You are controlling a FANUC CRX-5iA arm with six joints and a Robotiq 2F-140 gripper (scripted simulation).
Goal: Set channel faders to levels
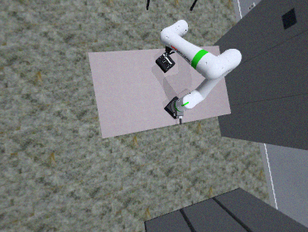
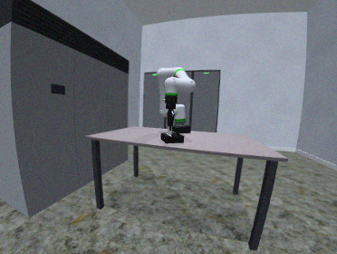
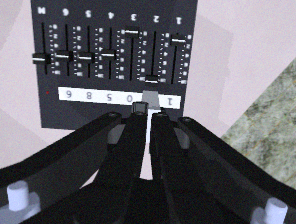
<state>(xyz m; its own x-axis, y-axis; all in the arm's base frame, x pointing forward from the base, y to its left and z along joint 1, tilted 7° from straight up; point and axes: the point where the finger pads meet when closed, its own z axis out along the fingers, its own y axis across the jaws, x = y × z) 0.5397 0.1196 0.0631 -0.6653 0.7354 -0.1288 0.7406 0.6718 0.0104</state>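
Right now the channel 2 cap is 20 mm behind my hand, 20 mm to the left of it and 30 mm below it. Round my hand: channel 3 cap (60 mm behind, 40 mm to the left, 30 mm below); master fader cap (110 mm behind, 50 mm to the right, 30 mm below); channel 1 cap (30 mm behind, 60 mm to the left, 30 mm below).
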